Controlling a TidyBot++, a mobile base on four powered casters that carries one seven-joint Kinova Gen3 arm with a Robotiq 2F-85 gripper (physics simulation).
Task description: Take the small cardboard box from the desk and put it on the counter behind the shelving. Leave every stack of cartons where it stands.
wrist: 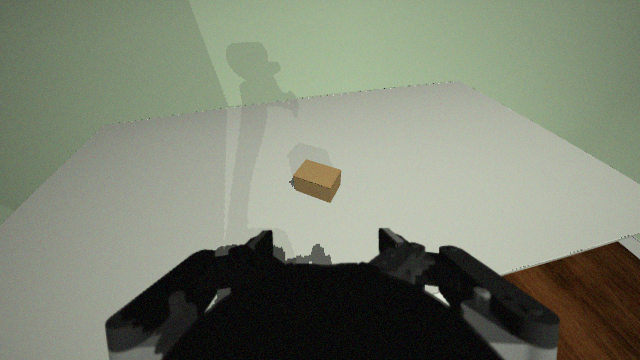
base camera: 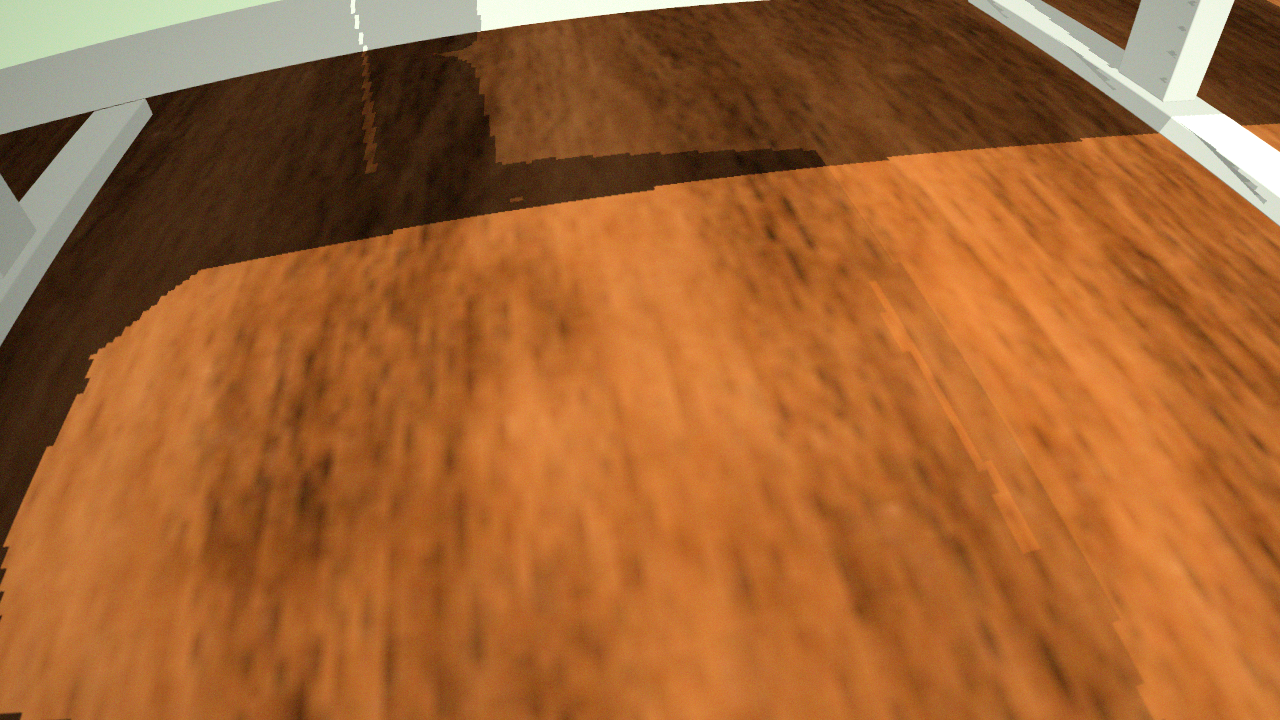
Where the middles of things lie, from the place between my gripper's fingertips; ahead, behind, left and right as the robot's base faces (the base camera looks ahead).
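Small cardboard box (wrist: 318, 180): my gripper 180 mm above it, 230 mm short of it, 20 mm to the right of it.
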